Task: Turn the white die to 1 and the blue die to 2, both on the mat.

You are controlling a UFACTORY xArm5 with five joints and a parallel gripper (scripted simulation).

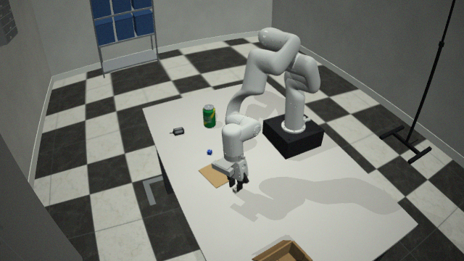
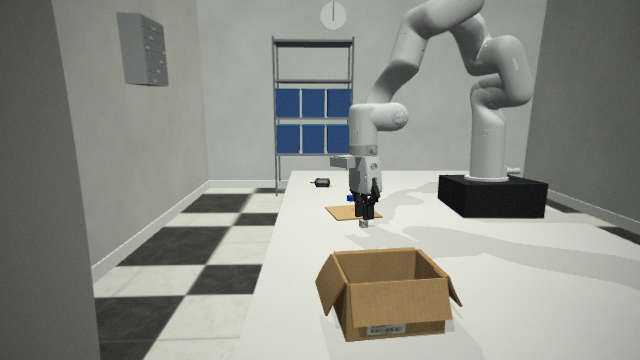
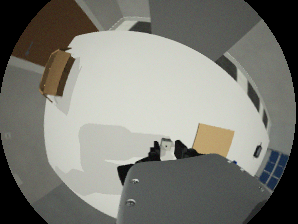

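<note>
Right now my hand is 40 mm above the white die. The rest, counted from my hand: blue die: 270 mm to the right, 40 mm below, 20 mm ahead; tan mat: 130 mm to the right, 40 mm below, 20 mm ahead; black die: 270 mm to the right, 60 mm behind, 40 mm below.
</note>
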